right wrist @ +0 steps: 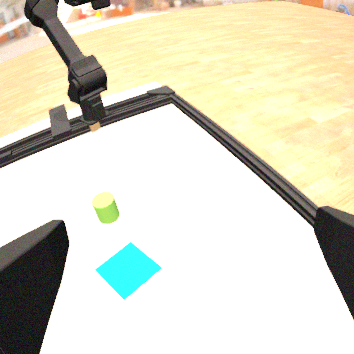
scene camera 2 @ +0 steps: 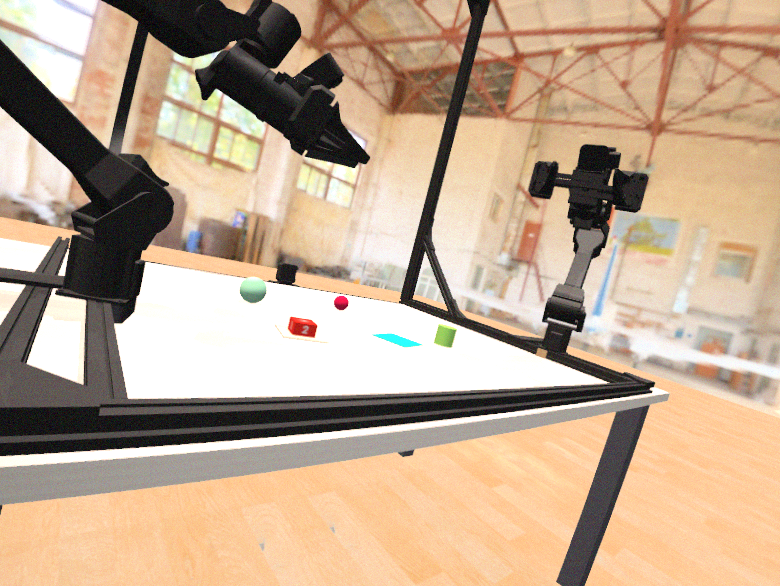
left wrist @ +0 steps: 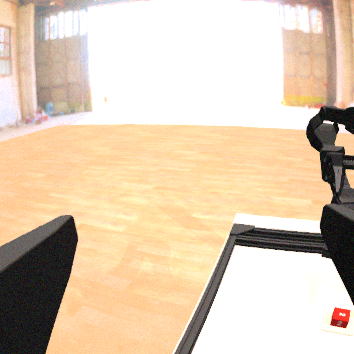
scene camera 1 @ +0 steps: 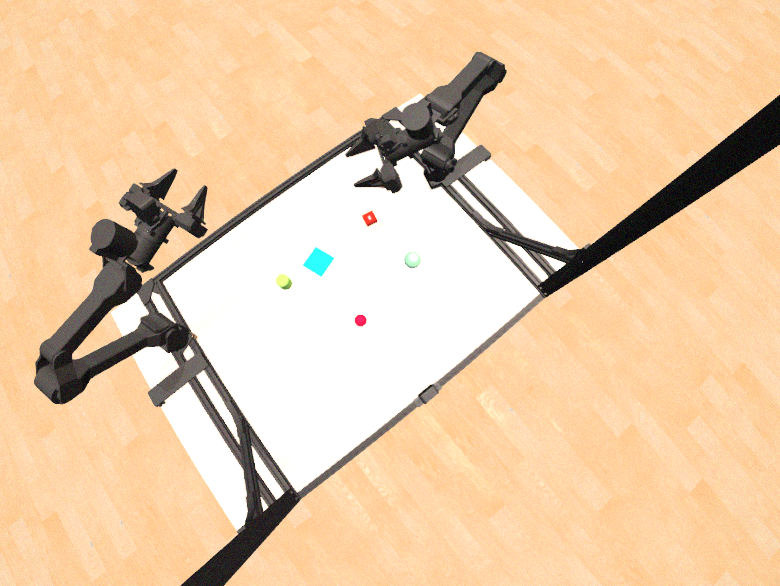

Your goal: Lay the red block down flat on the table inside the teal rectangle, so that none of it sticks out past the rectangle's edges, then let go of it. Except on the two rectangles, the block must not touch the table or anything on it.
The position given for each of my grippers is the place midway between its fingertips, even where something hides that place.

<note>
My left gripper (scene camera 2: 583, 167) is open, with nothing in its grasp. My right gripper (scene camera 2: 362, 163) is open, with nothing in its grasp. I also see a teal rectangle (right wrist: 127, 269).
My left gripper shows as well in the left wrist view (left wrist: 202, 223) and in scene camera 1 (scene camera 1: 190, 177). My right gripper shows as well in the right wrist view (right wrist: 194, 227) and in scene camera 1 (scene camera 1: 349, 170).
</note>
